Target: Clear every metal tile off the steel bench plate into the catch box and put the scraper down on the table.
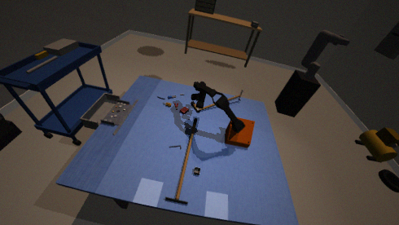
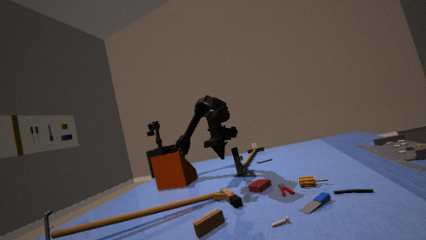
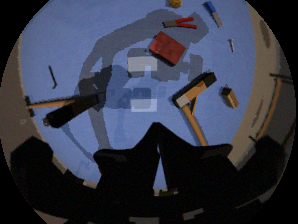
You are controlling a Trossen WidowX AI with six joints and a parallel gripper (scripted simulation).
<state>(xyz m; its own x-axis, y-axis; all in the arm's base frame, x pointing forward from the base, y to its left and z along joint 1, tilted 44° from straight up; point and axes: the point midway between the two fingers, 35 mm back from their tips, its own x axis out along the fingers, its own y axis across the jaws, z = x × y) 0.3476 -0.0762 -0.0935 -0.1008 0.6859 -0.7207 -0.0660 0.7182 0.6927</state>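
Now: the long scraper 30 mm behind my gripper tip, 460 mm to the left of it and 70 mm below it. Round my gripper tip: wooden block 50 mm ahead, 280 mm to the right, 110 mm below; red block 140 mm ahead, 30 mm to the right, 120 mm below; yellow screwdriver 320 mm ahead, 40 mm to the right, 110 mm below.
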